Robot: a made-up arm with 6 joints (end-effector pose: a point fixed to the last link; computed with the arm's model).
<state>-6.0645 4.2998 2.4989 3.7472 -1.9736 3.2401</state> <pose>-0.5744 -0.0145 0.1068 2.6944 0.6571 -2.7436</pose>
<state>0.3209 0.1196 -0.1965 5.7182 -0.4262 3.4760</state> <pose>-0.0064 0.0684 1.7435 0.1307 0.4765 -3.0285</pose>
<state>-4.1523 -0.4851 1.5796 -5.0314 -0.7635 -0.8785</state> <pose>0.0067 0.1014 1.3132 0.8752 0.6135 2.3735</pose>
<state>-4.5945 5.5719 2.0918 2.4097 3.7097 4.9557</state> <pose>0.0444 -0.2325 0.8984 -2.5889 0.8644 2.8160</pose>
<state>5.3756 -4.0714 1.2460 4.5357 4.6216 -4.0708</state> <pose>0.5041 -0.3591 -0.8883 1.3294 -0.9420 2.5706</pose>
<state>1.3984 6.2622 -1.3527 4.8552 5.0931 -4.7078</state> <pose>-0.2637 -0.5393 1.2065 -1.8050 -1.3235 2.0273</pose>
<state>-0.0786 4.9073 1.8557 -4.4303 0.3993 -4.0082</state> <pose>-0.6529 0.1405 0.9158 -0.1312 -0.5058 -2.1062</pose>
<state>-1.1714 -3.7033 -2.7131 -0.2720 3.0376 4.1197</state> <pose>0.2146 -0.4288 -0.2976 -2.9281 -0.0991 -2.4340</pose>
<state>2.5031 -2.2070 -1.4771 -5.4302 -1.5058 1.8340</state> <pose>0.3853 -0.1948 -0.8161 1.2076 -0.6480 -2.8845</pose>
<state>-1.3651 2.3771 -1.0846 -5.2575 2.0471 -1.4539</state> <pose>0.3684 -1.0587 -0.4849 3.0012 0.9586 -2.7148</pose>
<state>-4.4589 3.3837 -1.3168 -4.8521 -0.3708 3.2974</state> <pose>-0.0689 0.3325 -1.0832 -1.9864 -0.1486 -0.0834</pose>
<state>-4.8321 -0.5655 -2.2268 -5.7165 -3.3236 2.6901</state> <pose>-0.1278 -0.6522 0.6265 0.2168 -0.0223 -2.6941</pose>
